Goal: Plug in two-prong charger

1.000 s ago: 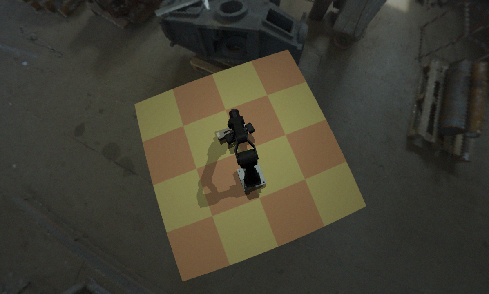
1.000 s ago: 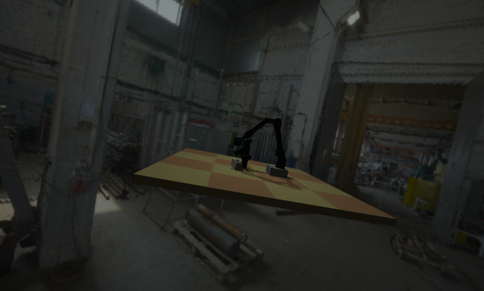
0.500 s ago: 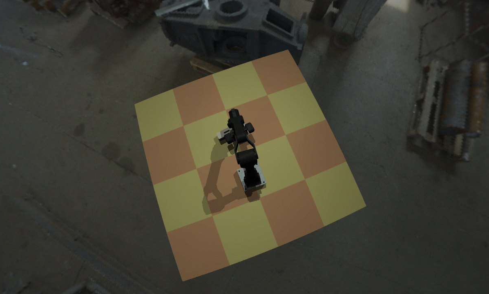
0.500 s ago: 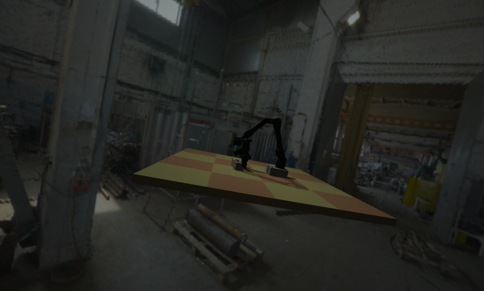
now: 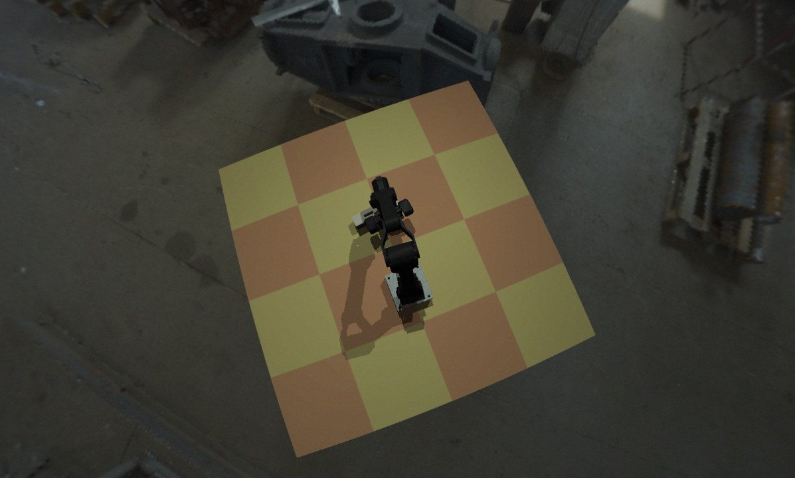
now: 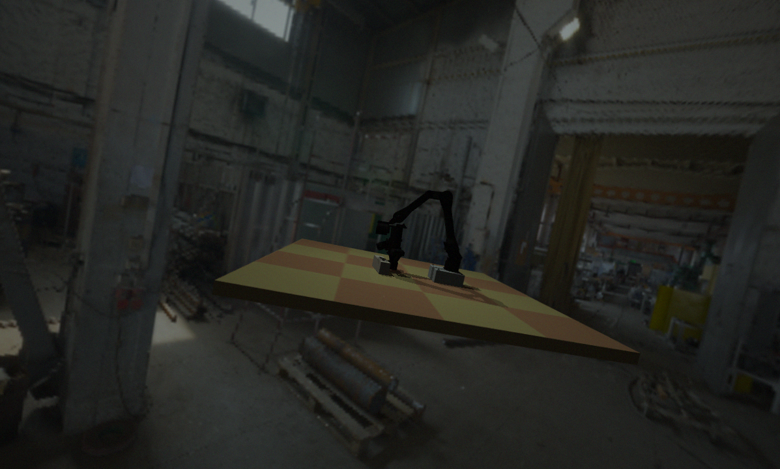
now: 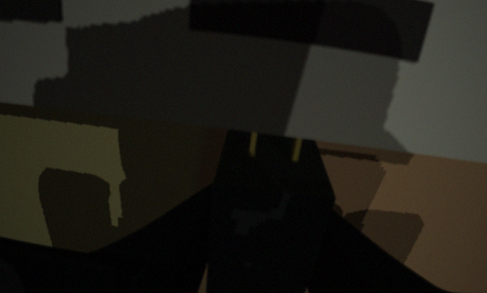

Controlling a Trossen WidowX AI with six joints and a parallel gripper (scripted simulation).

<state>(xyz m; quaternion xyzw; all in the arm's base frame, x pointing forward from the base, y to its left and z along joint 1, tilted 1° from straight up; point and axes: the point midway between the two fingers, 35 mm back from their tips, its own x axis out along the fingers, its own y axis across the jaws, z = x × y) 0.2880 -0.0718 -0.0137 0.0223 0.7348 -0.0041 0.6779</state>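
My gripper tip is 20 mm short of the black two-prong charger and 10 mm below it.
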